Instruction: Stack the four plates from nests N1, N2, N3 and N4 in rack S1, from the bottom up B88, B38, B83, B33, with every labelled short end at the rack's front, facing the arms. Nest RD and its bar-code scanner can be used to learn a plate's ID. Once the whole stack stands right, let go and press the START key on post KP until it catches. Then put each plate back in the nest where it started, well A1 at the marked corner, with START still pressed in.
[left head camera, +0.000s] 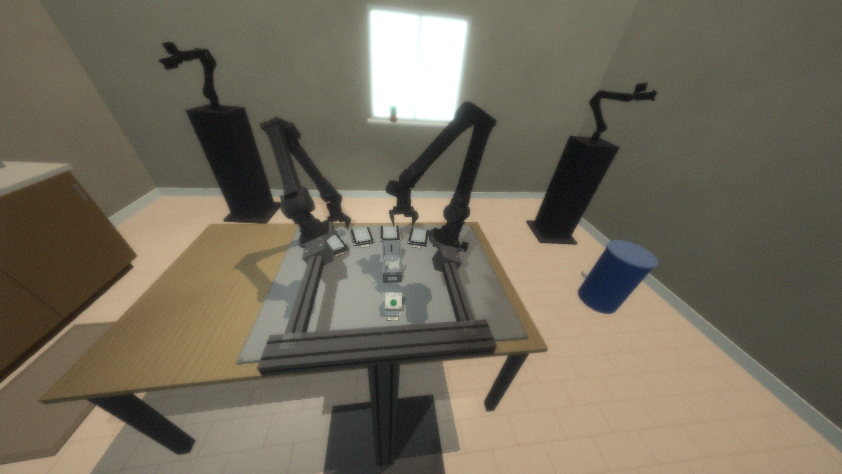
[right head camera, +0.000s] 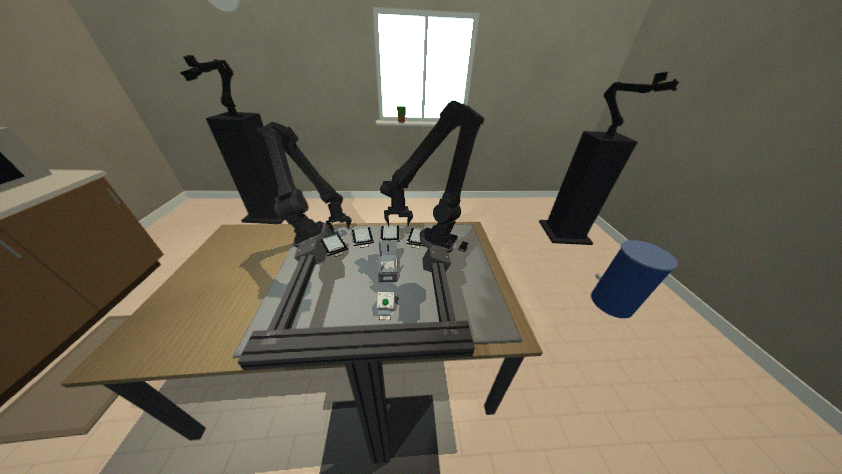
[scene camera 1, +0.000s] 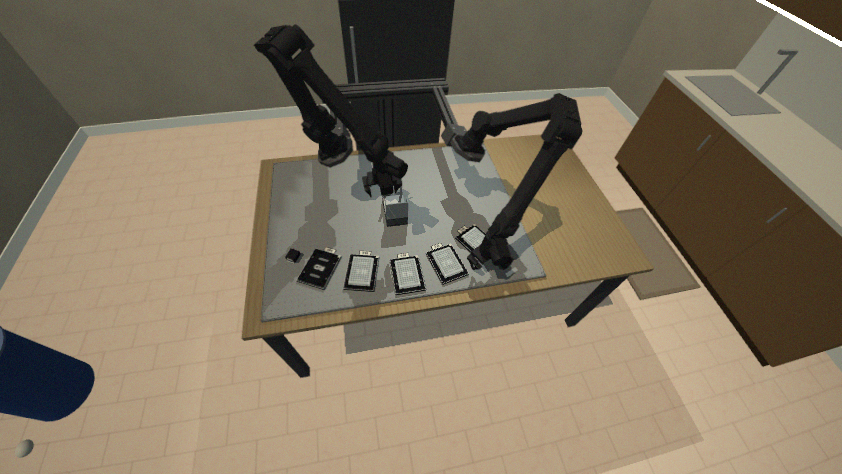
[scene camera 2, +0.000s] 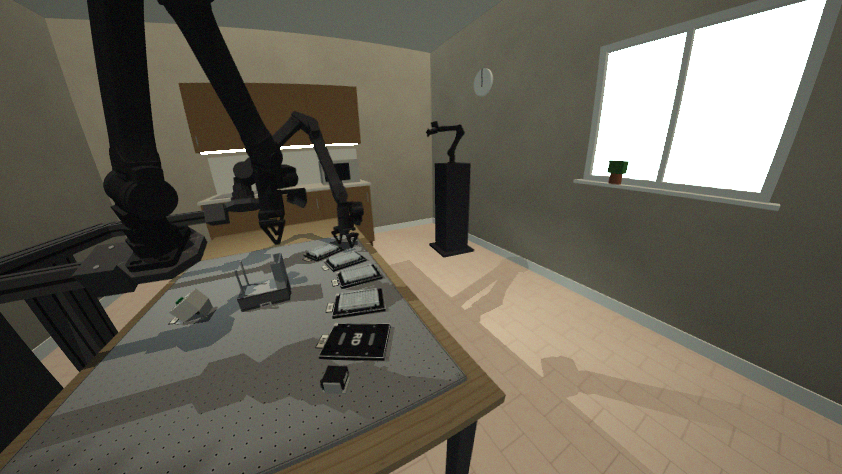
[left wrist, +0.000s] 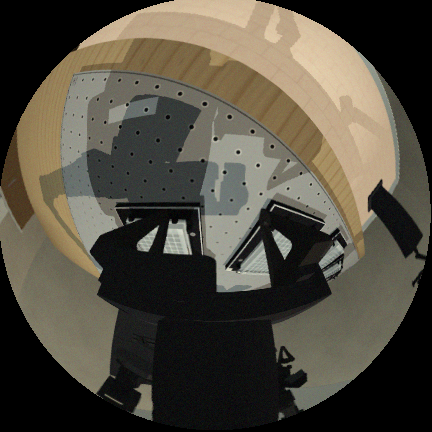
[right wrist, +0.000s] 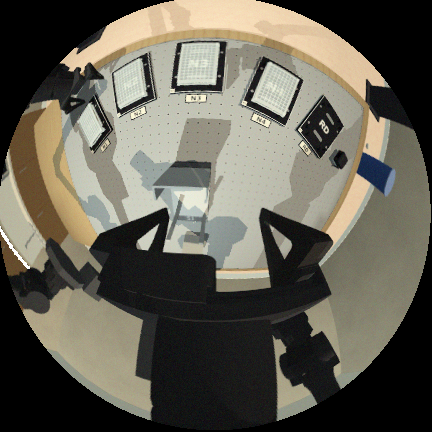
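Pixels of known places: left gripper, fingertip midpoint: (left head camera: 339, 230) (right head camera: 340, 231) (scene camera 1: 480, 262) (scene camera 2: 345, 245) (left wrist: 213, 213) (right wrist: 93, 89); right gripper, fingertip midpoint: (left head camera: 402, 226) (right head camera: 398, 226) (scene camera 2: 277, 239) (right wrist: 213, 212); left arm's base, origin of the base link: (left head camera: 315, 233) (right head camera: 309, 233) (scene camera 1: 469, 146); right arm's base, origin of the base link: (left head camera: 445, 239) (right head camera: 437, 239) (scene camera 1: 333, 148) (scene camera 2: 163, 249).
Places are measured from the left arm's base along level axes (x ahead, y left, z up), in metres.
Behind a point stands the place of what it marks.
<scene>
Four pale gridded plates lie flat in black nests: N1's plate (scene camera 1: 473, 236) {x 0.268, y -0.047, z -0.276 m} (right wrist: 92, 122) {x 0.289, y -0.054, z -0.281 m}, N2's plate (scene camera 1: 449, 263) {x 0.364, y -0.199, z -0.280 m} (right wrist: 131, 82) {x 0.343, y -0.216, z -0.279 m}, N3's plate (scene camera 1: 407, 274) {x 0.363, y -0.381, z -0.279 m} (right wrist: 198, 65) {x 0.342, y -0.380, z -0.288 m} and N4's plate (scene camera 1: 361, 270) {x 0.290, y -0.552, z -0.281 m} (right wrist: 275, 90) {x 0.279, y -0.548, z -0.280 m}. Their IDs are not readable. Grey rack S1 (scene camera 1: 396, 214) {x 0.093, y -0.347, z -0.225 m} (scene camera 2: 265, 297) {x 0.016, y -0.381, z -0.270 m} shows no plate inside. Post KP (left head camera: 393, 301) {x -0.240, y -0.296, z -0.232 m} (right head camera: 385, 300) {x -0.238, y -0.297, z -0.232 m} is a pale block with a green key on top. My left gripper (scene camera 2: 344, 242) {x 0.399, y -0.073, z -0.277 m} (left wrist: 213, 213) {x 0.399, y -0.073, z -0.277 m} is open and empty, above the far side of nests N1 and N2. My right gripper (left head camera: 403, 223) {x 0.100, y -0.403, z -0.074 m} (right wrist: 213, 212) {x 0.100, y -0.403, z -0.074 m} is open and empty, high above the board near the rack.
Black nest RD (scene camera 1: 318, 267) {x 0.219, y -0.716, z -0.292 m} (scene camera 2: 355, 341) {x 0.214, y -0.720, z -0.292 m} holds no plate and lies beside N4. The small black scanner (scene camera 2: 334, 378) {x 0.133, y -0.818, z -0.270 m} (right wrist: 338, 159) {x 0.136, y -0.783, z -0.271 m} stands beside it. The rack's upright posts rise between the nests and post KP. A dark metal beam (left head camera: 377, 344) {x -0.558, y -0.191, z -0.005 m} runs along the table's near edge.
</scene>
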